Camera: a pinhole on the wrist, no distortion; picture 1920 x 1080 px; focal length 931.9 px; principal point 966.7 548.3 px. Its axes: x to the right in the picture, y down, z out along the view. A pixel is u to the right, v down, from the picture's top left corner.
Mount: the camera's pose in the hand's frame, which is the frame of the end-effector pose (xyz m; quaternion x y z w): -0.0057 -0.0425 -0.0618 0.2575 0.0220 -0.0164 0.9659
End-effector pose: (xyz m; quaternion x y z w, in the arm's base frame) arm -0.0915 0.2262 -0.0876 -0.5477 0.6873 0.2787 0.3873
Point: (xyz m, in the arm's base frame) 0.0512 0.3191 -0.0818
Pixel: 600 633
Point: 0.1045 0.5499 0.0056
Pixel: 101 807
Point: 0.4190 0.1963 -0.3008
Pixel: 1257 45
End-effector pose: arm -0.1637 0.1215 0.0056 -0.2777 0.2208 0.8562 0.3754
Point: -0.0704 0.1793 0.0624
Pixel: 521 581
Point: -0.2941 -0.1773 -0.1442
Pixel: behind the camera
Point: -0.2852 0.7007 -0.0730
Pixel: 1795 552
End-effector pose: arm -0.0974 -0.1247 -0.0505 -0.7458 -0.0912 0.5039 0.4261
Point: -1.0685 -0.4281 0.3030
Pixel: outside the picture
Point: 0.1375 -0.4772 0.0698
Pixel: behind the camera
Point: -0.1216 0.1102 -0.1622
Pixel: 1820 1027
